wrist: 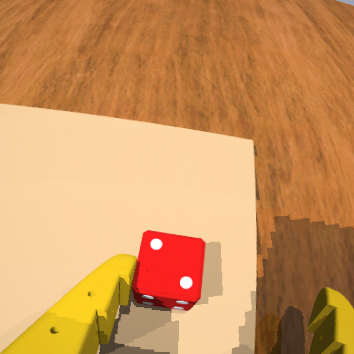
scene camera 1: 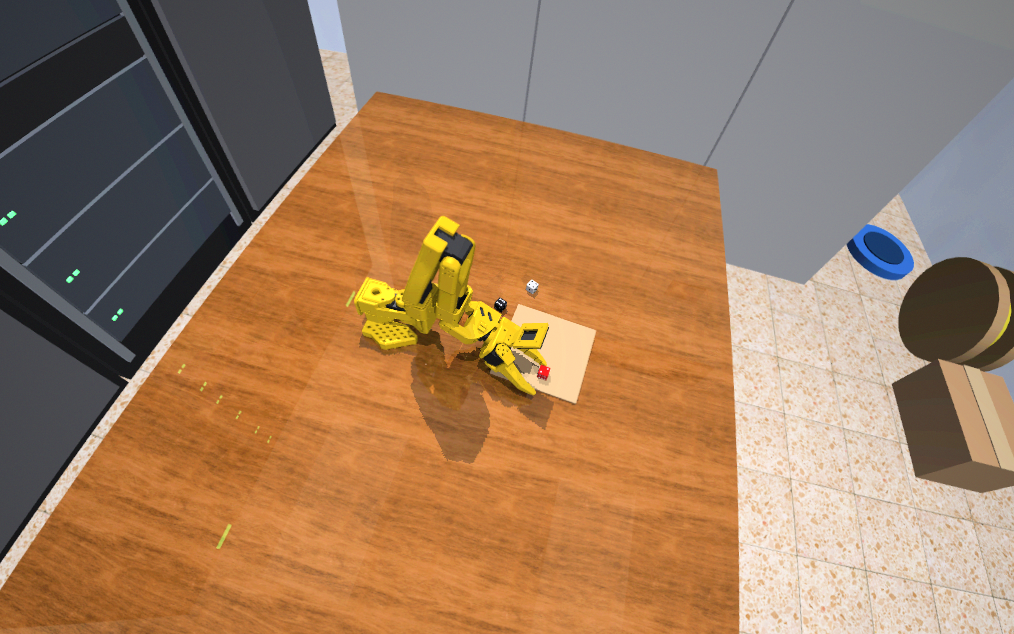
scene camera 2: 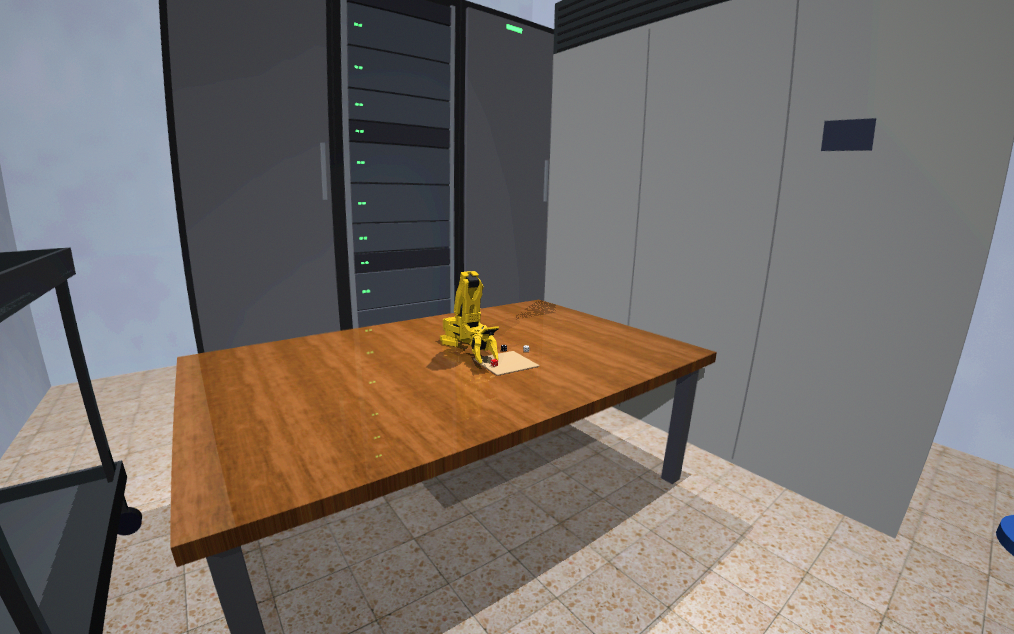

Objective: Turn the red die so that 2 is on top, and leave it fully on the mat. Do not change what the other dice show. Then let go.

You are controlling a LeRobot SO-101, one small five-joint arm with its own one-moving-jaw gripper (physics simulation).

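Frame: origin at the arm's base, x back, y right, z up, level; metres.
Seen in the pictures: hand at its tool point: [wrist: 133, 274] [scene camera 1: 543, 365] [scene camera 2: 496, 359]; arm's base at its link origin: [scene camera 1: 408, 324] [scene camera 2: 460, 343].
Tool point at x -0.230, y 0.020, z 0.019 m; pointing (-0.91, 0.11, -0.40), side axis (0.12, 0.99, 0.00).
Pixels of each thing's top centre, then the offset from my tool point to it. Level surfaces: height alone.
- red die at its top centre: [wrist: 170, 262] [scene camera 1: 544, 370] [scene camera 2: 494, 360] dx -0.003, dy +0.009, dz +0.001 m
- pale mat at its top centre: [wrist: 16, 276] [scene camera 1: 545, 350] [scene camera 2: 505, 361] dx +0.001, dy -0.035, dz -0.015 m
- black die at its top centre: [scene camera 1: 500, 302] [scene camera 2: 504, 345] dx +0.093, dy -0.098, dz -0.003 m
- white die at its top centre: [scene camera 1: 532, 284] [scene camera 2: 526, 346] dx +0.049, dy -0.152, dz -0.003 m
- wooden table at its surface level: dz -0.019 m
The red die [scene camera 1: 543, 372] [scene camera 2: 494, 362] [wrist: 170, 266] sits flat on the pale mat [scene camera 1: 575, 343] [scene camera 2: 519, 364] [wrist: 75, 175], near the mat's edge but fully inside it. In the wrist view its upper face shows two pips, and a sliver of a side face with pips shows below. My gripper [scene camera 1: 538, 376] [scene camera 2: 487, 361] [wrist: 227, 274] is open around the die. The left jaw in the wrist view is right beside the die; whether they touch is unclear. The other jaw stands well away at the right, past the mat's edge.
A black die [scene camera 1: 500, 304] [scene camera 2: 504, 347] lies beside the mat, near the arm. A white die [scene camera 1: 531, 286] [scene camera 2: 526, 348] lies on the wooden table [scene camera 1: 635, 485] [scene camera 2: 299, 418] [wrist: 175, 60], off the mat. Their pips are too small to read surely.
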